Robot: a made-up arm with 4 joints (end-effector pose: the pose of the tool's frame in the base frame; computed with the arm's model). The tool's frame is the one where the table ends.
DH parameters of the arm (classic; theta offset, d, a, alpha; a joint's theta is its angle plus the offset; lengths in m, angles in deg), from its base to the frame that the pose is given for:
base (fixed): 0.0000 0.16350 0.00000 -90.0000
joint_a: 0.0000 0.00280 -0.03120 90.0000
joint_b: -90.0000 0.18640 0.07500 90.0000
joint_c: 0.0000 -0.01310 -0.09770 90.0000
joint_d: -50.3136 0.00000 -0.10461 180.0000
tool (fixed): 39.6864 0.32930 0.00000 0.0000
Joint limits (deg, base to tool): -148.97..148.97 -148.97..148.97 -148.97..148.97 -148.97..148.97
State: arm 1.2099 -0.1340 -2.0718 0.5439
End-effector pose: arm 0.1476 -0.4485 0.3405 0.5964 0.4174 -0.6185 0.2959
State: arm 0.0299 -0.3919 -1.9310 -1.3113
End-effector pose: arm -0.2459 -0.3358 0.2759 0.5455 -0.6110 0.2443 0.5191
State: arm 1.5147 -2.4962 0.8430 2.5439
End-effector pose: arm 0.3401 -0.2509 0.1695 0.6622 0.5167 0.1051 0.5324
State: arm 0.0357 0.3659 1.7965 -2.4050
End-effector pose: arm -0.0894 0.2437 0.2852 -0.3987 0.6683 0.6195 0.1029
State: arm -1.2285 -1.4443 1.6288 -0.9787
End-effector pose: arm -0.0245 0.1209 0.3905 -0.1177 0.1715 -0.2768 0.9381
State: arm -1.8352 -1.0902 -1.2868 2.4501
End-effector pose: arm -0.2812 -0.2697 -0.2227 0.9063 0.3551 -0.1061 0.2033
